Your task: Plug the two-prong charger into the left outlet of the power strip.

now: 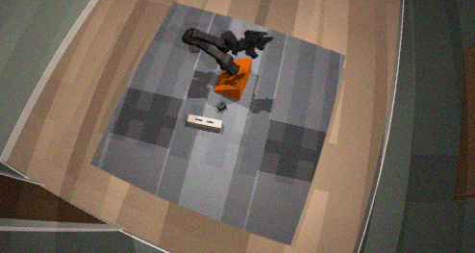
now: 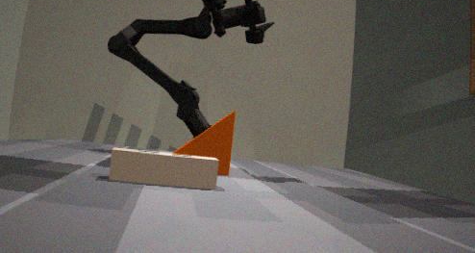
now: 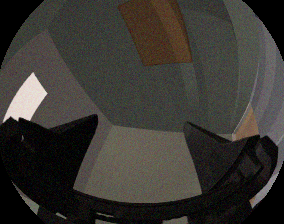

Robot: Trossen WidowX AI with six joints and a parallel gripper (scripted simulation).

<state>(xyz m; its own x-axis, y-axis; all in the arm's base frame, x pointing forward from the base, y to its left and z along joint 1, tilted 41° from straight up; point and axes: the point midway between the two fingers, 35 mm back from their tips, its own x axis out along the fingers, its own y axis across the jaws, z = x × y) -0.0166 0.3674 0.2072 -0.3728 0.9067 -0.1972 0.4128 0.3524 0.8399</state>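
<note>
My gripper tip is 49 cm above the two-prong charger, 26 cm short of it and 19 cm to the left of it.
</note>
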